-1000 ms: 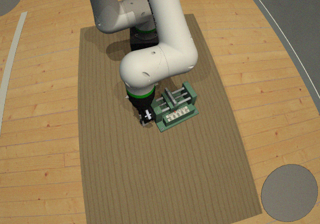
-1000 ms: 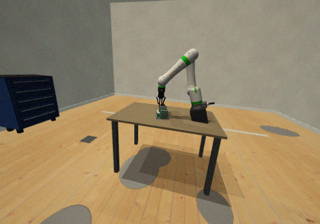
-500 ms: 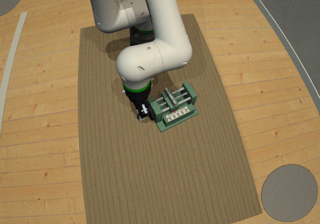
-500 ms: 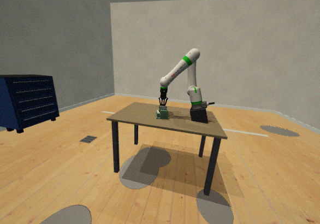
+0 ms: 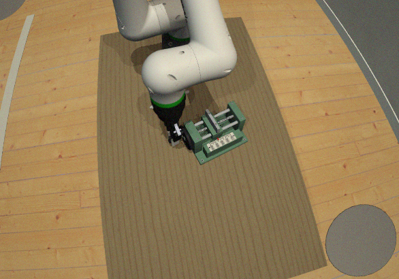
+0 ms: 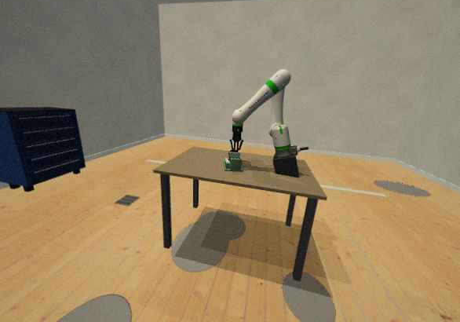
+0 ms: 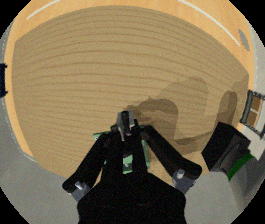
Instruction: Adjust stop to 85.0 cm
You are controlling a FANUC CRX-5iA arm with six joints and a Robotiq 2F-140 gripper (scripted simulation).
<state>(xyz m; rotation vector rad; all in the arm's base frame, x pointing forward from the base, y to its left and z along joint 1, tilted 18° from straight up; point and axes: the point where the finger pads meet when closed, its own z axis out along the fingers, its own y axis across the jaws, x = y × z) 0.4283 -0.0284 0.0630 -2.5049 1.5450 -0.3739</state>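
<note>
My hand is 14 cm to the right of the stop block, 3 cm past it and 2 cm below it.
</note>
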